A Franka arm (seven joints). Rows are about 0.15 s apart.
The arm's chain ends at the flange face. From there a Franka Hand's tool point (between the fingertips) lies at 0.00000 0.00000 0.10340 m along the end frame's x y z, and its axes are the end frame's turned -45 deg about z.
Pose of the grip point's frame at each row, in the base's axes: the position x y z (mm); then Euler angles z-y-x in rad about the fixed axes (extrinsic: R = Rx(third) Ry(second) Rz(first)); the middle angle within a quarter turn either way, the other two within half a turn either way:
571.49, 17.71, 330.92, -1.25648, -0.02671, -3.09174
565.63, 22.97, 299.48, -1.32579, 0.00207, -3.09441
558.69, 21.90, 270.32, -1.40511, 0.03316, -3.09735
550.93, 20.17, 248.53, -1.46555, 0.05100, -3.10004
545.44, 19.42, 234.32, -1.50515, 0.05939, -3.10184
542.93, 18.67, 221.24, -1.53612, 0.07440, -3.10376
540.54, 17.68, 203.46, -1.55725, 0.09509, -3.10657
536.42, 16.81, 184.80, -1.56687, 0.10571, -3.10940
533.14, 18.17, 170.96, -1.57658, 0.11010, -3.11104
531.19, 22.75, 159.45, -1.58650, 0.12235, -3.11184
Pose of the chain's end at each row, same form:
574.25, 12.56, 434.15, -0.47108, -0.02671, -3.09174
565.42, 18.09, 402.76, -0.54039, 0.00207, -3.09441
555.26, 17.33, 373.56, -0.61971, 0.03316, -3.09735
545.66, 15.88, 351.71, -0.68015, 0.05100, -3.10004
539.30, 15.32, 337.46, -0.71975, 0.05939, -3.10184
535.24, 14.77, 324.28, -0.75072, 0.07440, -3.10376
530.72, 14.08, 306.33, -0.77185, 0.09509, -3.10657
525.51, 13.50, 287.57, -0.78147, 0.10571, -3.10940
521.78, 15.03, 273.69, -0.79118, 0.11010, -3.11104
518.57, 19.70, 262.03, -0.80110, 0.12235, -3.11184

